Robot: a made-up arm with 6 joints. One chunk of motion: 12 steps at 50 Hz.
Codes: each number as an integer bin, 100 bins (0 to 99) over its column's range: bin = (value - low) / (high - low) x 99, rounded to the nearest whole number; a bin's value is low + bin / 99 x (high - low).
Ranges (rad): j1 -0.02..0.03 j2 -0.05..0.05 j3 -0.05..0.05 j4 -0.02..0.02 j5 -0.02..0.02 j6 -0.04..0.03
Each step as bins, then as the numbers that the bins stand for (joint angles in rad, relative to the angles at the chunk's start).
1 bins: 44 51 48 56 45 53
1 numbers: 0.0022 0.0015 -0.0015 0.0026 -0.0018 -0.0025
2 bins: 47 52 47 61 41 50
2 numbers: 0.0037 0.0025 -0.0025 0.0046 -0.0034 -0.0046
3 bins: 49 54 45 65 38 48
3 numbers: 0.0047 0.0045 -0.0045 0.0063 -0.0046 -0.0061
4 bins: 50 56 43 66 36 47
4 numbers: 0.0053 0.0066 -0.0066 0.0067 -0.0055 -0.0068
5 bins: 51 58 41 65 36 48
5 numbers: 0.0058 0.0086 -0.0086 0.0063 -0.0055 -0.0061
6 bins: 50 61 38 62 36 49
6 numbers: 0.0053 0.0116 -0.0116 0.0051 -0.0055 -0.0054
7 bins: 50 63 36 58 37 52
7 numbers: 0.0053 0.0136 -0.0136 0.0034 -0.0051 -0.0032
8 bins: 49 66 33 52 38 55
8 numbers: 0.0047 0.0167 -0.0167 0.0010 -0.0046 -0.0011
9 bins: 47 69 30 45 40 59
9 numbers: 0.0037 0.0197 -0.0197 -0.0018 -0.0038 0.0017
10 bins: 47 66 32 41 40 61
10 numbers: 0.0037 0.0167 -0.0177 -0.0034 -0.0038 0.0031
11 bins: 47 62 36 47 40 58
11 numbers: 0.0037 0.0126 -0.0136 -0.0010 -0.0038 0.0010
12 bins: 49 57 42 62 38 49
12 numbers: 0.0047 0.0076 -0.0076 0.0051 -0.0046 -0.0054
